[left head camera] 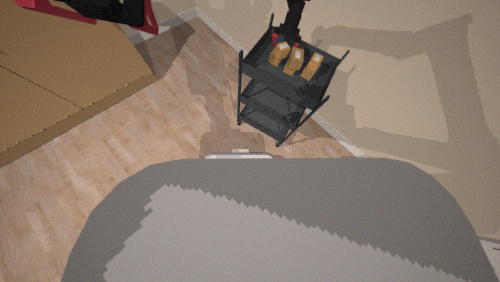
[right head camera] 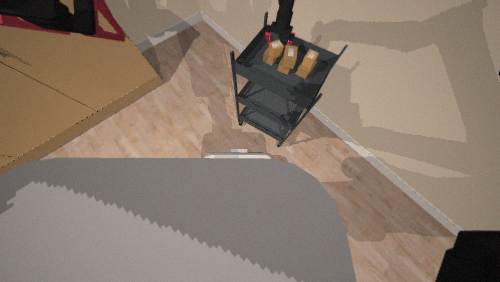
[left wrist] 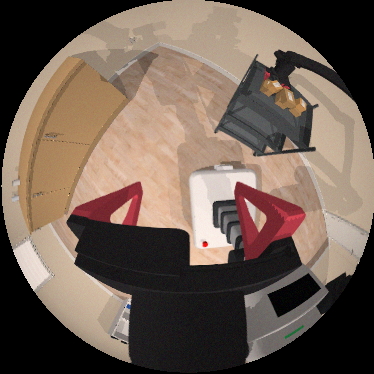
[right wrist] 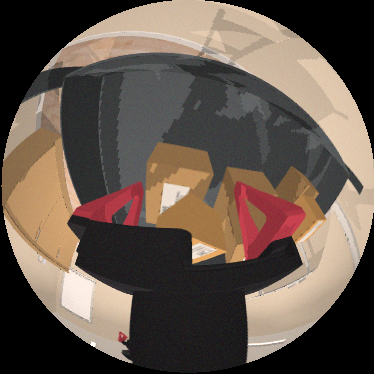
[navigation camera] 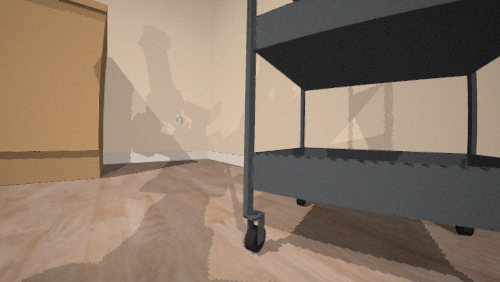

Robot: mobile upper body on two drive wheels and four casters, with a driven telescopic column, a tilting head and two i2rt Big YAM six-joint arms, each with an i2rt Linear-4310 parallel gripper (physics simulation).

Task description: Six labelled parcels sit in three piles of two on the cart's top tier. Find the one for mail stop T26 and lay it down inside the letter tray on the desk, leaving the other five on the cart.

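Frame: origin at the left arm's base, x ahead, y left, z up, level; millimetres.
Seen in the pictures: left gripper, fingertip midpoint: (left head camera: 127, 26) (right head camera: 97, 34) (left wrist: 187, 186) (right wrist: 127, 334); right gripper, fingertip midpoint: (right wrist: 188, 186).
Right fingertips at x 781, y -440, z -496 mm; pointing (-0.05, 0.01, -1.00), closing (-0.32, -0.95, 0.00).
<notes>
A point is followed by its place in that frame.
Brown parcels with white labels stand in piles on the cart's top tier: a left pile (left head camera: 280, 54) {x 710, y -412, z -466 mm} (right head camera: 271, 54) {x 718, y -405, z -481 mm} (left wrist: 270, 88) {x 726, y -401, z -481 mm}, a middle pile (left head camera: 295, 60) {x 653, y -475, z -446 mm} (right head camera: 288, 60) {x 649, y -479, z -453 mm} (left wrist: 284, 99) {x 667, y -457, z -462 mm} and a right pile (left head camera: 312, 67) {x 654, y -582, z -481 mm} (right head camera: 306, 66) {x 653, y -582, z -489 mm} (left wrist: 298, 108) {x 655, y -579, z -483 mm}. The label texts are not readable. My right gripper (left head camera: 285, 41) {x 781, y -440, z -496 mm} (right head camera: 279, 39) {x 781, y -440, z -496 mm} (right wrist: 188, 186) {x 781, y -440, z -496 mm} is open over the left pile. In the right wrist view a near parcel (right wrist: 192, 217) {x 773, y -440, z -464 mm} shows low between its fingers, with another parcel (right wrist: 180, 162) {x 805, y -440, z -503 mm} behind it. My left gripper (left wrist: 187, 186) {x 341, y -1, z -138 mm} is open and empty, away from the cart. The letter tray cannot be made out.
The dark cart (left head camera: 285, 80) {x 620, y -456, z -545 mm} (right head camera: 280, 77) {x 633, y -461, z -545 mm} (right wrist: 140, 100) {x 876, y -417, z -545 mm} (navigation camera: 350, 175) {x 573, y -358, z -1030 mm} has raised rims and corner posts. Brown wooden furniture (left head camera: 45, 100) {x 657, y 1067, z -884 mm} (right head camera: 55, 90) (left wrist: 55, 115) {x 837, y 874, z -441 mm} (navigation camera: 50, 90) {x 978, y 723, z -777 mm} stands at the left. Walls meet behind them. The white robot base (left wrist: 205, 185) {x 218, y -79, z -948 mm} shows below my left gripper.
</notes>
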